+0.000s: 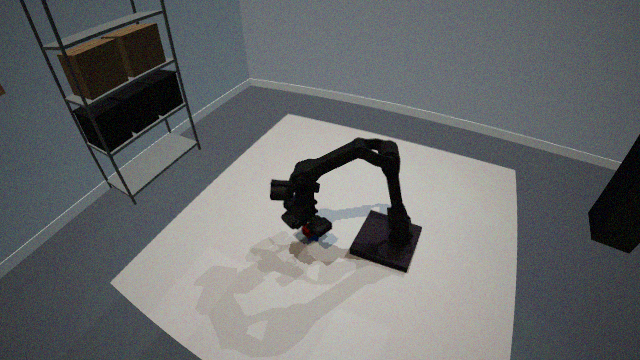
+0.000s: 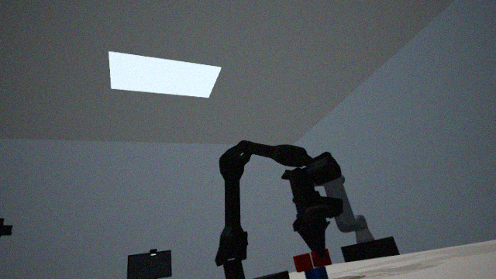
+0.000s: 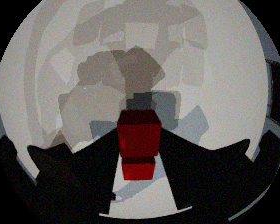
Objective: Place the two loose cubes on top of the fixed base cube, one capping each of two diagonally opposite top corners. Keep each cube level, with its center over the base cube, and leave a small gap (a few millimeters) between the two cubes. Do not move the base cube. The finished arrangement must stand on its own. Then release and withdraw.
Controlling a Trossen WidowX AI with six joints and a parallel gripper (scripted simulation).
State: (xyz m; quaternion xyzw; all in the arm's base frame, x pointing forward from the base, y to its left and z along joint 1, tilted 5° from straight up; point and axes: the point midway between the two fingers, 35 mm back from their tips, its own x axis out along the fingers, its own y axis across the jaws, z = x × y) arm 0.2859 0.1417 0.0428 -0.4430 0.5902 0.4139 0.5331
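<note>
My gripper tip is now 4 cm above the blue base cube, 2 cm to the left of it and 1 cm past it.
</note>
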